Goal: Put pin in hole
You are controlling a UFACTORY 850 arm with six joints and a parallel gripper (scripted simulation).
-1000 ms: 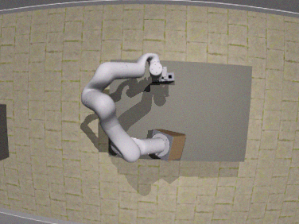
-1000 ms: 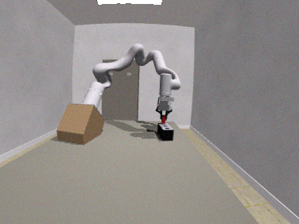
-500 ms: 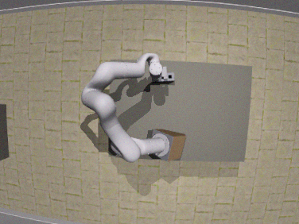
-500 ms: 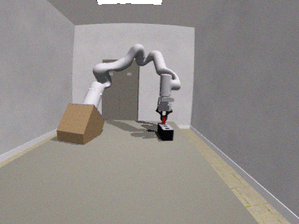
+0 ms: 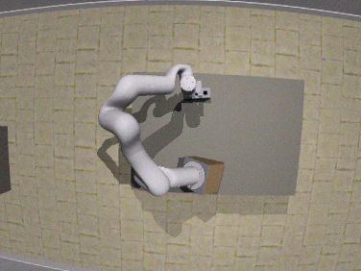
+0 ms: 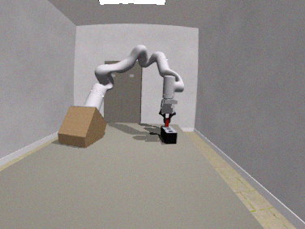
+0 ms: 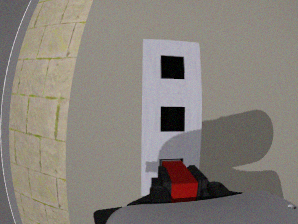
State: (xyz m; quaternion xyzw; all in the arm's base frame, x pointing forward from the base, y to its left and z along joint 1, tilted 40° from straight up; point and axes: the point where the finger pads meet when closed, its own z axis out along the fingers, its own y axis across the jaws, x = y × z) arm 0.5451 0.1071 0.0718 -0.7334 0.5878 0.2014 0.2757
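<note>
Now: the pin 1 cm below my hand. Also, from my hand: block 1 cm ahead, 6 cm to the right, 8 cm below.
</note>
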